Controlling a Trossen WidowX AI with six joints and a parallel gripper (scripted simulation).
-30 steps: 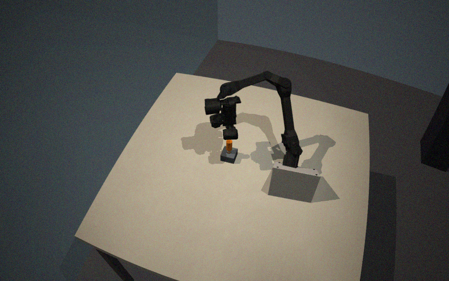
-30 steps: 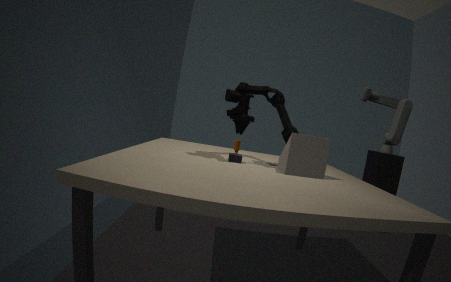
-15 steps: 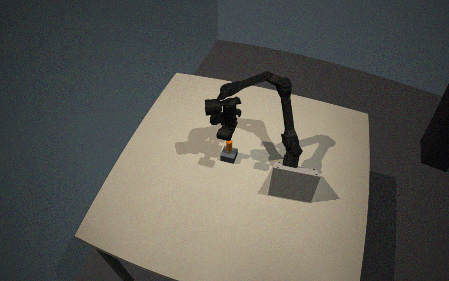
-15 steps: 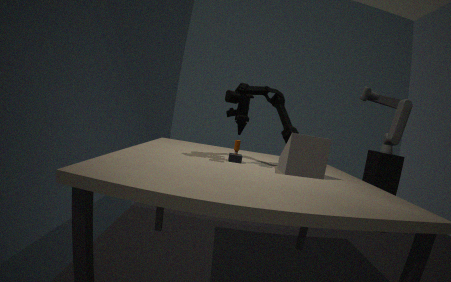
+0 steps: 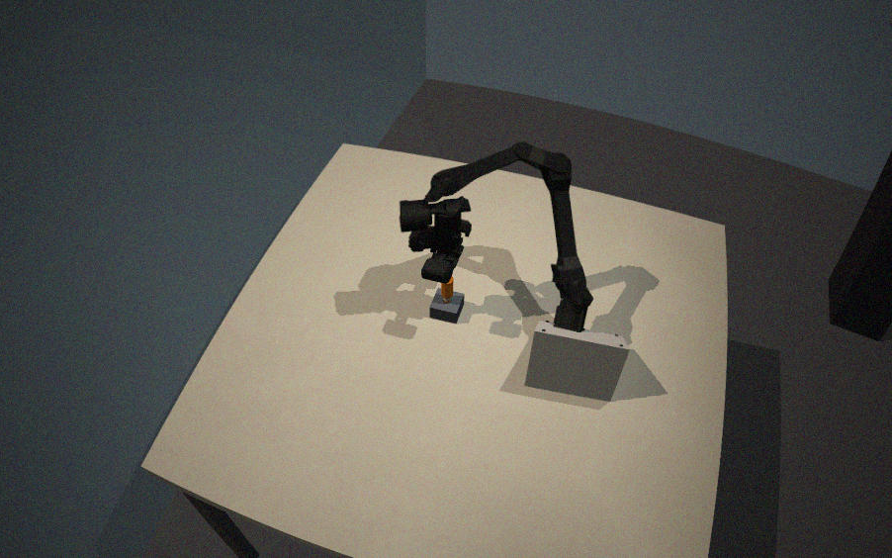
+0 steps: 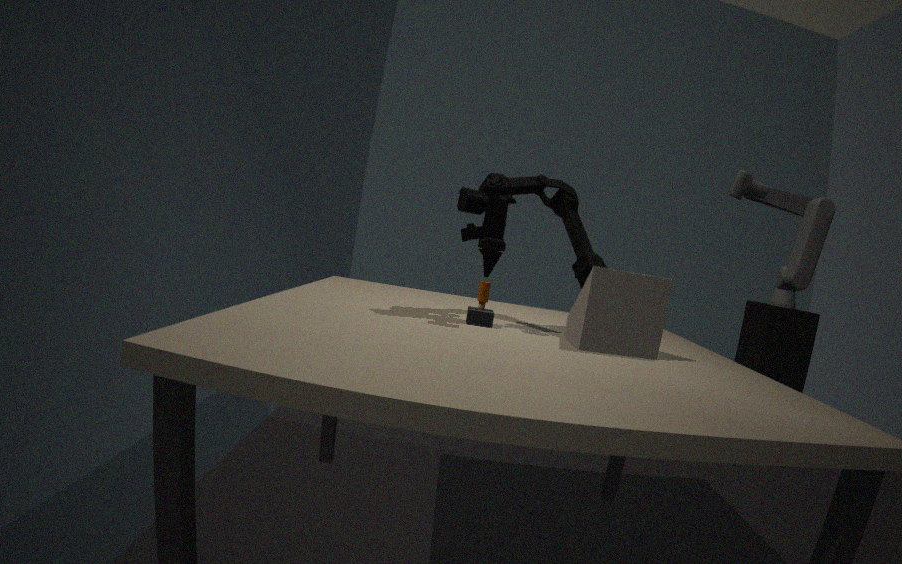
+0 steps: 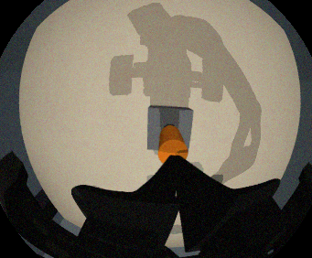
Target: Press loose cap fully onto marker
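Right now the orange marker cap is 4 cm below my gripper tip.
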